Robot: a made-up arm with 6 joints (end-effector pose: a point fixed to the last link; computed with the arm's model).
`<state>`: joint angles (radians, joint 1 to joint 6).
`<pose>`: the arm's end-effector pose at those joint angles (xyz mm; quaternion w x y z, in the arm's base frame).
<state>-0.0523 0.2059 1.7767 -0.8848 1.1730 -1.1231</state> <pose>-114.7 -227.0 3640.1 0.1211 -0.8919 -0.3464 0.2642</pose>
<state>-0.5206 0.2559 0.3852 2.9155 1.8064 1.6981</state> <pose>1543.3 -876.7 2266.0 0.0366 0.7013 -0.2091 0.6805</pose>
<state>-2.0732 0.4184 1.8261 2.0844 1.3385 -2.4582</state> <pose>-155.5 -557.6 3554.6 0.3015 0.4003 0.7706 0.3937</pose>
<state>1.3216 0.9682 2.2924 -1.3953 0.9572 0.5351</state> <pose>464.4 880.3 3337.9 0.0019 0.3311 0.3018 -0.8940</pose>
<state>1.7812 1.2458 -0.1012 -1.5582 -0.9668 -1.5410</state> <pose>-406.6 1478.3 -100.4 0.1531 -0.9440 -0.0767 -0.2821</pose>
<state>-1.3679 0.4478 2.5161 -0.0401 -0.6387 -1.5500</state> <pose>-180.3 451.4 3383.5 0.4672 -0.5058 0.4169 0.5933</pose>
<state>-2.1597 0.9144 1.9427 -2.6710 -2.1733 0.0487</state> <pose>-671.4 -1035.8 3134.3 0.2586 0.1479 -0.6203 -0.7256</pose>
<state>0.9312 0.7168 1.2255 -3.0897 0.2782 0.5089</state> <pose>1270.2 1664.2 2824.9 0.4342 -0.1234 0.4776 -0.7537</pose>
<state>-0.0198 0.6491 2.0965 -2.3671 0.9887 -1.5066</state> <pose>715.6 -195.6 3515.6 0.1974 0.3698 0.8934 -0.1613</pose>
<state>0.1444 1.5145 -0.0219 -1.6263 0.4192 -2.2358</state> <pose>1264.5 10.6 -467.4 0.6563 0.1887 -0.5618 0.4669</pose>
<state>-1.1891 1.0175 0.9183 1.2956 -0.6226 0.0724</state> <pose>810.0 -2438.2 1725.3 0.0372 -0.7819 -0.6099 -0.1233</pose>
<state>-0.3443 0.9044 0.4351 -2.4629 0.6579 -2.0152</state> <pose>2150.7 -926.1 1069.2 0.5026 -0.2852 -0.8137 0.0624</pose>
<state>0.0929 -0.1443 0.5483 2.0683 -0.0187 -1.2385</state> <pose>1132.2 84.3 3343.2 0.3068 -0.1577 0.8680 0.3573</pose>
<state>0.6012 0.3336 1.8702 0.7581 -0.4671 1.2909</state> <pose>227.5 28.7 3730.1 0.5148 -0.0108 0.8544 0.0696</pose>
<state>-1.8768 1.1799 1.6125 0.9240 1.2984 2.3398</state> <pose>-573.0 -2111.1 2544.7 0.0632 -0.3601 -0.1618 0.9166</pose>
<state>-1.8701 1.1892 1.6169 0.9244 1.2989 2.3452</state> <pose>-561.2 -2122.5 2530.9 0.0618 -0.3597 -0.1627 0.9167</pose>
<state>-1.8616 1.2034 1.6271 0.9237 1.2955 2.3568</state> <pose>-546.0 -2135.9 2514.6 0.0616 -0.3602 -0.1611 0.9168</pose>
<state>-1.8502 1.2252 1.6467 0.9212 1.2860 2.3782</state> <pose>-525.2 -2151.9 2494.9 0.0635 -0.3623 -0.1553 0.9168</pose>
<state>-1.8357 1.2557 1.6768 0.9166 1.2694 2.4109</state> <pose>-498.2 -2170.3 2470.8 0.0679 -0.3662 -0.1449 0.9167</pose>
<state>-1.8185 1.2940 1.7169 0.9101 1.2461 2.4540</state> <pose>-465.5 -2189.6 2443.2 0.0749 -0.3716 -0.1303 0.9162</pose>
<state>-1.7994 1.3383 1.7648 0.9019 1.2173 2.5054</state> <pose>-428.4 -2208.2 2412.9 0.0844 -0.3780 -0.1123 0.9151</pose>
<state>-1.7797 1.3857 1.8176 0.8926 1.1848 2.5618</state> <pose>-389.4 -2224.0 2382.0 0.0958 -0.3850 -0.0924 0.9133</pose>
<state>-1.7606 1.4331 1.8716 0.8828 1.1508 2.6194</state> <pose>-350.9 -2235.9 2352.3 0.1084 -0.3918 -0.0720 0.9108</pose>
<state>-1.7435 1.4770 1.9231 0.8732 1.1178 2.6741</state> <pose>-316.1 -2243.0 2326.4 0.1213 -0.3980 -0.0524 0.9078</pose>
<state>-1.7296 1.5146 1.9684 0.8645 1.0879 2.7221</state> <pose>-287.7 -2246.1 2305.6 0.1335 -0.4033 -0.0352 0.9046</pose>
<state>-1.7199 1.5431 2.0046 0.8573 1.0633 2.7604</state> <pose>-268.0 -2245.3 2292.2 0.1440 -0.4074 -0.0209 0.9016</pose>
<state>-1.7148 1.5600 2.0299 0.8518 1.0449 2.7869</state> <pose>-257.6 -2240.7 2289.2 0.1519 -0.4105 -0.0097 0.8991</pose>
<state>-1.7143 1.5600 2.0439 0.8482 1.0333 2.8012</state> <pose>-255.8 -2227.3 2307.6 0.1558 -0.4128 0.0006 0.8974</pose>
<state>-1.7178 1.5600 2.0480 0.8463 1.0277 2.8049</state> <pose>-263.7 -2222.7 2313.1 0.1592 -0.4141 0.0037 0.8962</pose>
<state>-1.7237 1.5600 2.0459 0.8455 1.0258 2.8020</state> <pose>-277.4 -2223.7 2310.7 0.1623 -0.4149 0.0023 0.8953</pose>
